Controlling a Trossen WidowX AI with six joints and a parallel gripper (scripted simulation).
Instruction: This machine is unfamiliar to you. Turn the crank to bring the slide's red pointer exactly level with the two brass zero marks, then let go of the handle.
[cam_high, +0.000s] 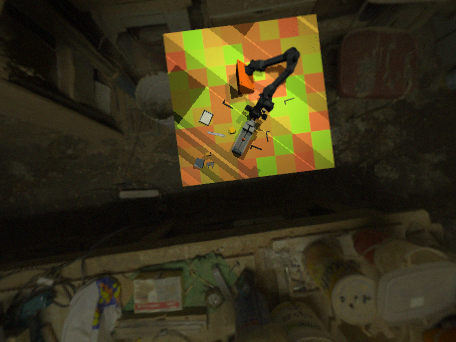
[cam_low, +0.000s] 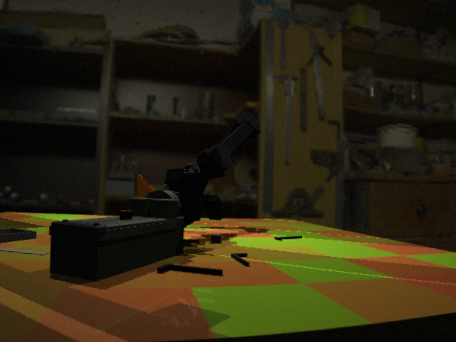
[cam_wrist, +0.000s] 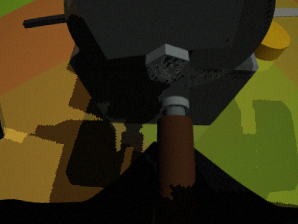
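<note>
The small cube is 9 cm behind my gripper tip, 12 cm to the left of it and 2 cm below it. Also, from my gripper tip: yellow disc 5 cm ahead, 16 cm to the right, 2 cm below; brown crank handle 1 cm behind, 1 cm to the left, 3 cm above; red pointer 15 cm ahead, 9 cm to the right, 5 cm above.
</note>
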